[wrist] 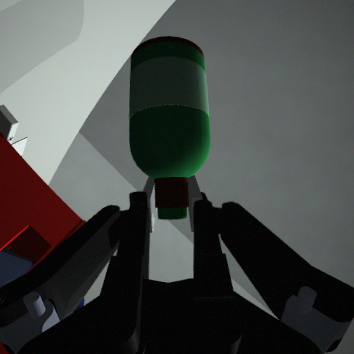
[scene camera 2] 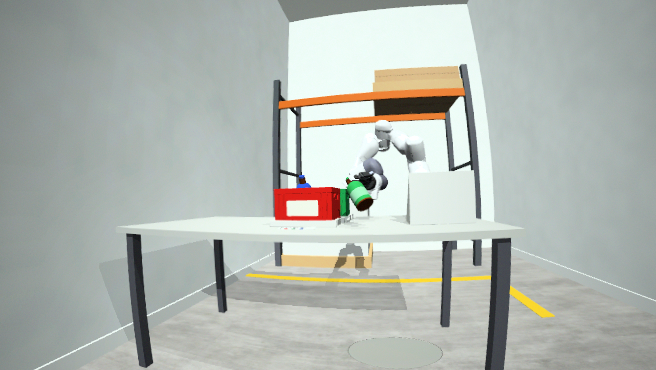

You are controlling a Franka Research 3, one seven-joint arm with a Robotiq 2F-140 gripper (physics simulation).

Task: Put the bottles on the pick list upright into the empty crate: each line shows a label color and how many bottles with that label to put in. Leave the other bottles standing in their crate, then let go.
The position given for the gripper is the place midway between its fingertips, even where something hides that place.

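Observation:
From the wrist you'd see the gripper (wrist: 171, 188), and there's a green bottle (wrist: 169, 139) in that view too.

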